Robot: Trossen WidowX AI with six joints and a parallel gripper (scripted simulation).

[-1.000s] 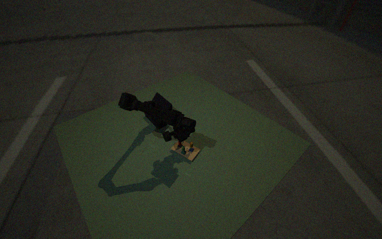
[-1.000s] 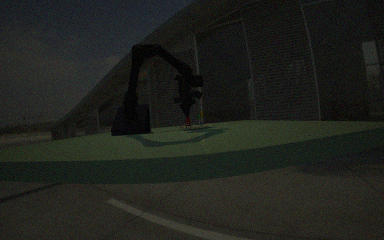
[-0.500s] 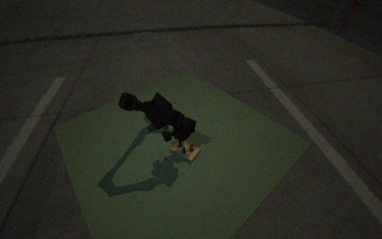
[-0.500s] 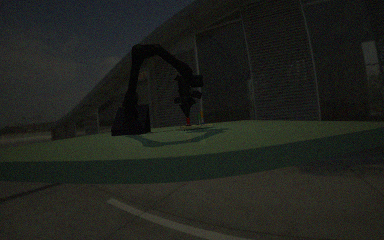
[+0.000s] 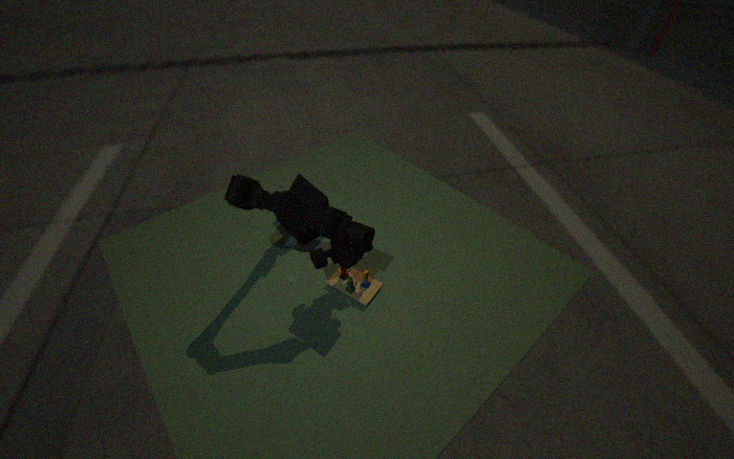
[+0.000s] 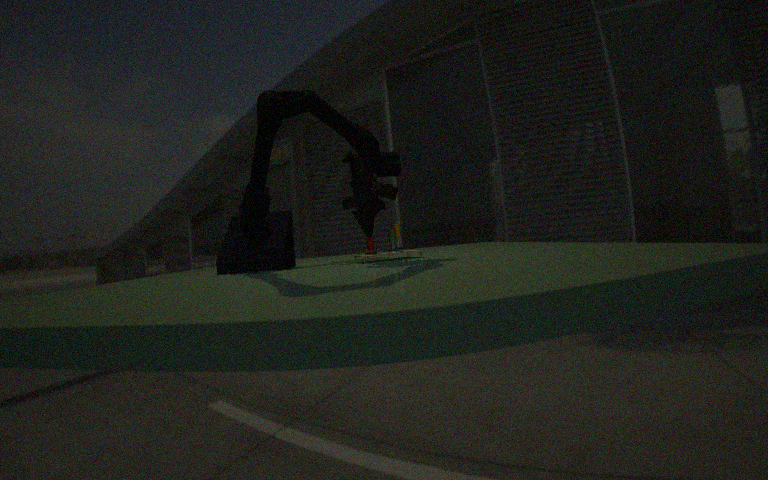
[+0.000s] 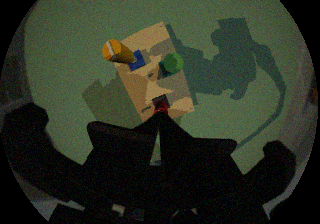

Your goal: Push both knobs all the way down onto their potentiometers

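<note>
The red knob is 10 mm below my gripper tip. Round my gripper tip: orange knob 70 mm ahead, 40 mm to the left, 20 mm above.
</note>
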